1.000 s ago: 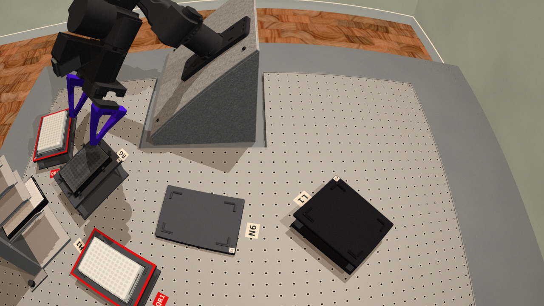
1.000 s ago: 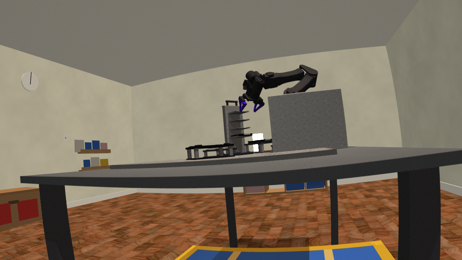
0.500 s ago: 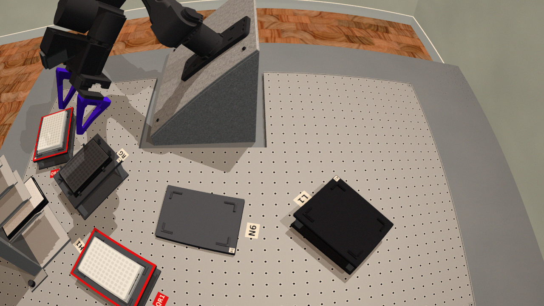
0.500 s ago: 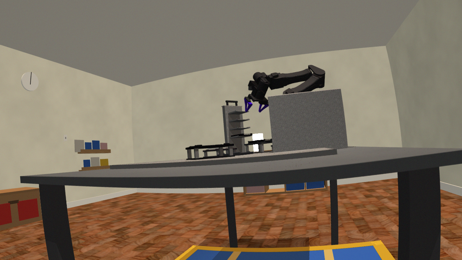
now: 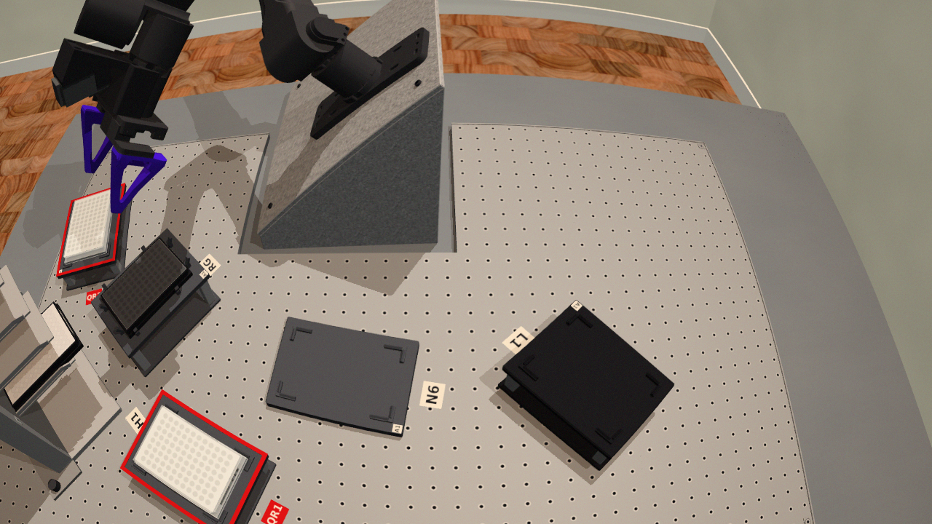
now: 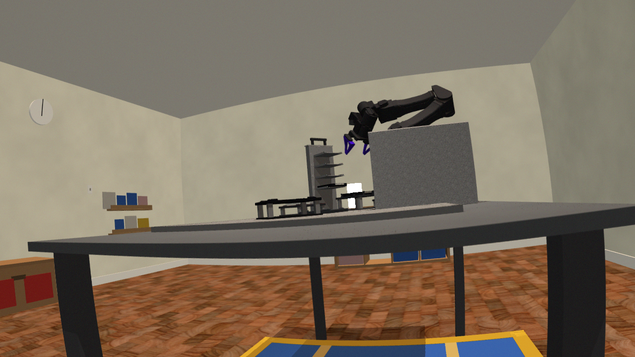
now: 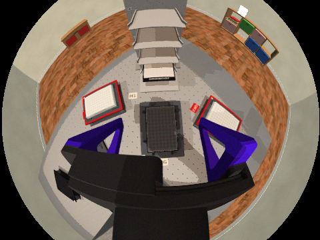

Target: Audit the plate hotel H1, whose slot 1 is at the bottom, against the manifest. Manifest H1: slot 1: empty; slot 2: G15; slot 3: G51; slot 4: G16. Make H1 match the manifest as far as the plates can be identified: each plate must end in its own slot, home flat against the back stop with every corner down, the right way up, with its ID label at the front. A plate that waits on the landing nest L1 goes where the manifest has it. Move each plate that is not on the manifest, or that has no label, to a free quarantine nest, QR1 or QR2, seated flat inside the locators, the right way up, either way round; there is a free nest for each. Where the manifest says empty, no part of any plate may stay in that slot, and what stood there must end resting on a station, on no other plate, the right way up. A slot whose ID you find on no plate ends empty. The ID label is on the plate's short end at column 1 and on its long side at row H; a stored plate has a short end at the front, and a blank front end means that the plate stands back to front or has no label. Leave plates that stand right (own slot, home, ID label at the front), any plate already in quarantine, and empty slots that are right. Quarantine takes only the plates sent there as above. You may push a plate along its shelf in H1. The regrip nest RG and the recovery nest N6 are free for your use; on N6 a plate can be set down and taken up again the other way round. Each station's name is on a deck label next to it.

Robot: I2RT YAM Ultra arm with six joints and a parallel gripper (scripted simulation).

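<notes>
Now: hand 10 mm short of the regrip nest RG, 10 mm to the left of it and 190 mm above it. The rest, counted from my hand: plate hotel H1: 220 mm ahead, 170 mm to the right, 80 mm below; quarantine nest QR2: 110 mm behind, 180 mm to the right, 210 mm below; quarantine nest QR1: 230 mm ahead, 90 mm to the left, 210 mm below.
</notes>
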